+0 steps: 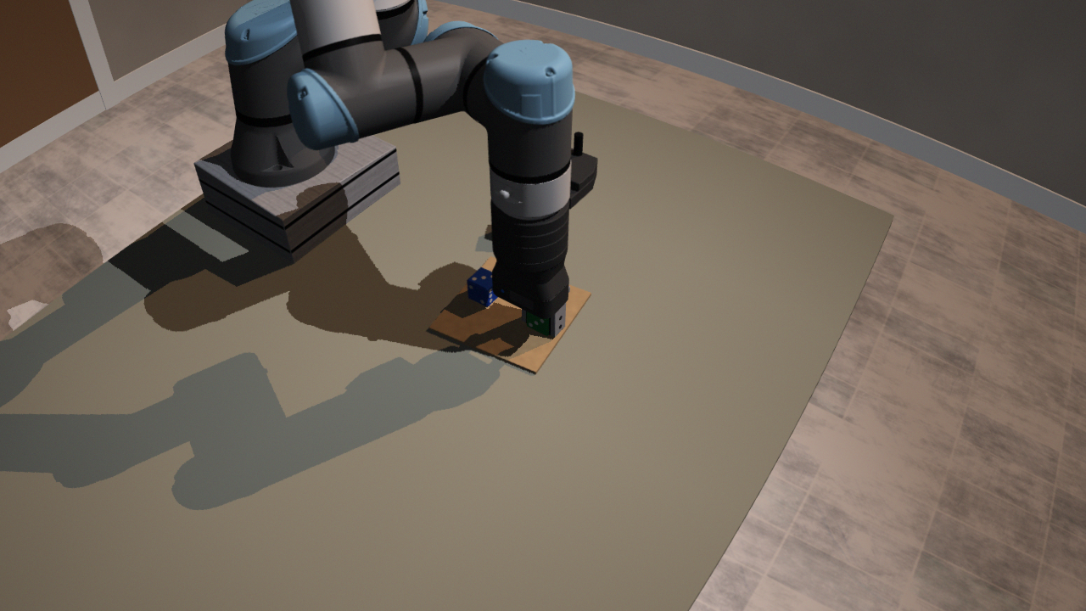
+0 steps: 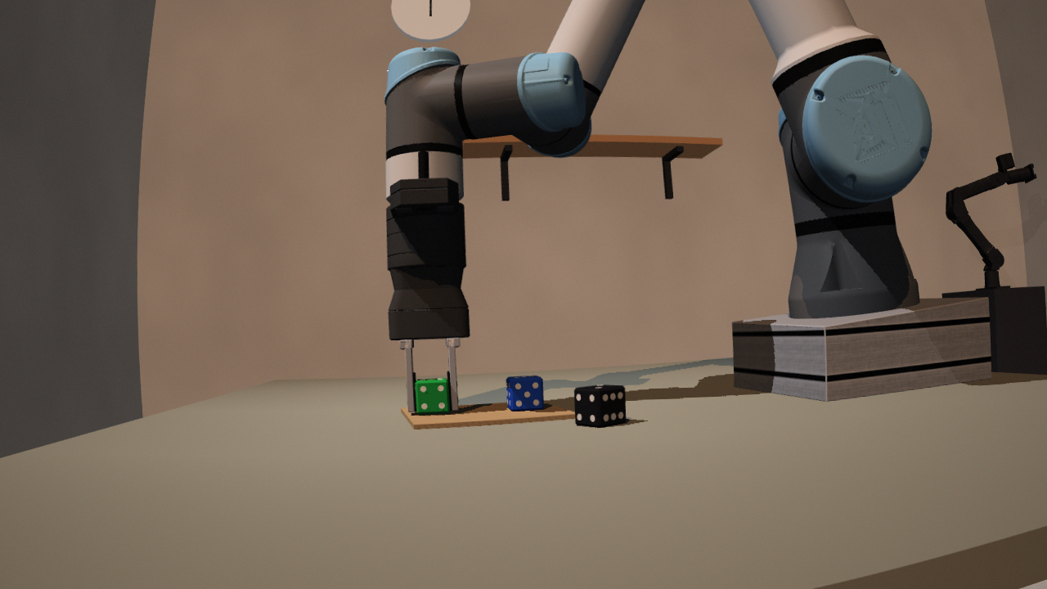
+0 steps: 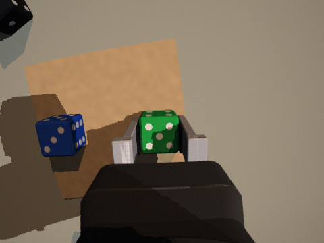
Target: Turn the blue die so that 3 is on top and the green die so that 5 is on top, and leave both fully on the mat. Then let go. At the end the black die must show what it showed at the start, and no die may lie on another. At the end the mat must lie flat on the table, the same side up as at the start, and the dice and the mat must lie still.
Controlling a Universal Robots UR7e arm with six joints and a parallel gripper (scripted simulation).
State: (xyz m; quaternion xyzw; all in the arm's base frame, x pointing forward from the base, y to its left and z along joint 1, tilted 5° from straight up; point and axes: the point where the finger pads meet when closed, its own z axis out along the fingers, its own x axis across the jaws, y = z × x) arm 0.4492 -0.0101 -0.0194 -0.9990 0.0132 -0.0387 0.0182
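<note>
The green die lies right at my hand. The rest, counted from my hand: brown mat (40 mm behind, 20 mm below); then black die (130 mm behind, 110 mm to the left, 10 mm below); then blue die (80 mm behind, 10 mm below).
</note>
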